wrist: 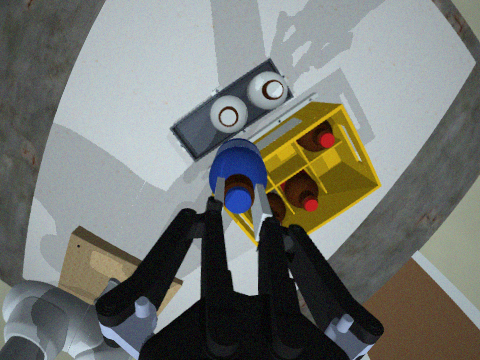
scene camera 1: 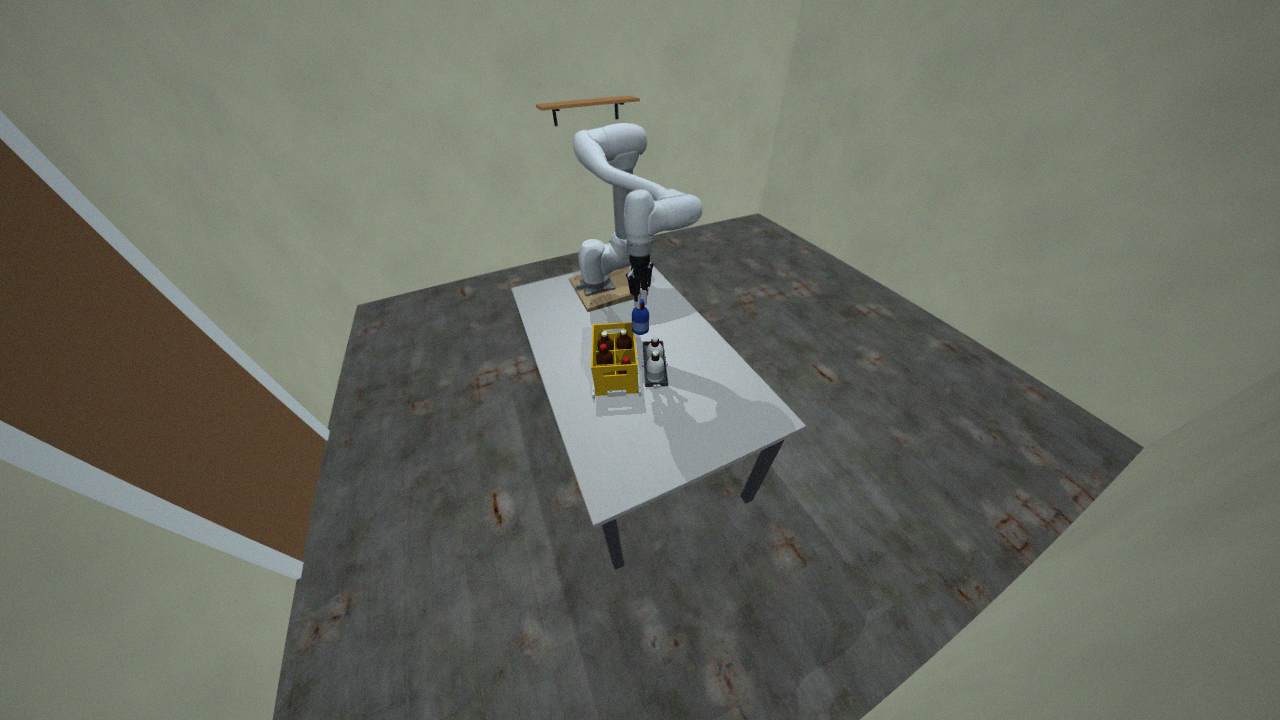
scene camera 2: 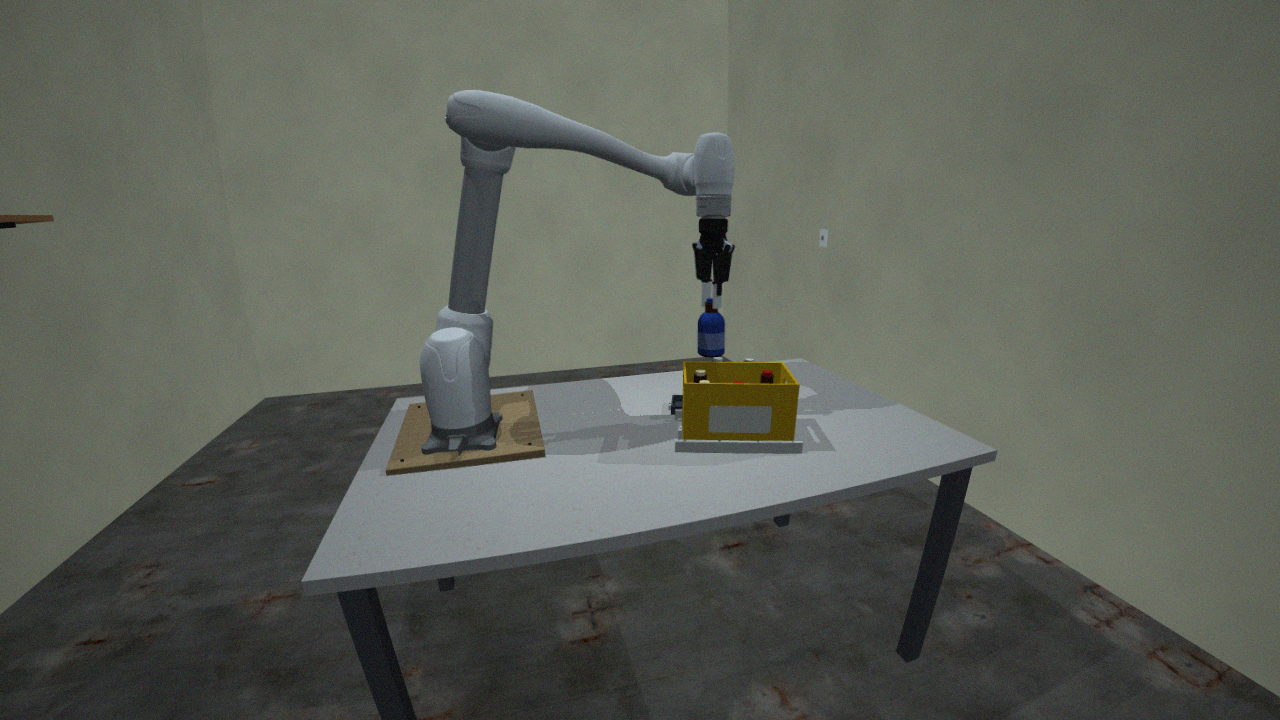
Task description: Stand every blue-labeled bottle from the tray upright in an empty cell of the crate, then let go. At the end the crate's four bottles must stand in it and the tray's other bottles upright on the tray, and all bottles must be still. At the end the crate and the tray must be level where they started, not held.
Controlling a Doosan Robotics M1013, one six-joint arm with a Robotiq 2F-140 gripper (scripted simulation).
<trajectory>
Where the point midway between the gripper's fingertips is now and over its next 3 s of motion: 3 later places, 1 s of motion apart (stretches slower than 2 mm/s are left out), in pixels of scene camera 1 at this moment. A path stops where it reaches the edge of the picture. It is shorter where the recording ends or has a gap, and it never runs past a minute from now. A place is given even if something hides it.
The gripper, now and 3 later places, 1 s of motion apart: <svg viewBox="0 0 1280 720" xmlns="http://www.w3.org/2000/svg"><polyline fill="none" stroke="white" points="640,305 630,312 618,319 607,326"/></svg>
</trajectory>
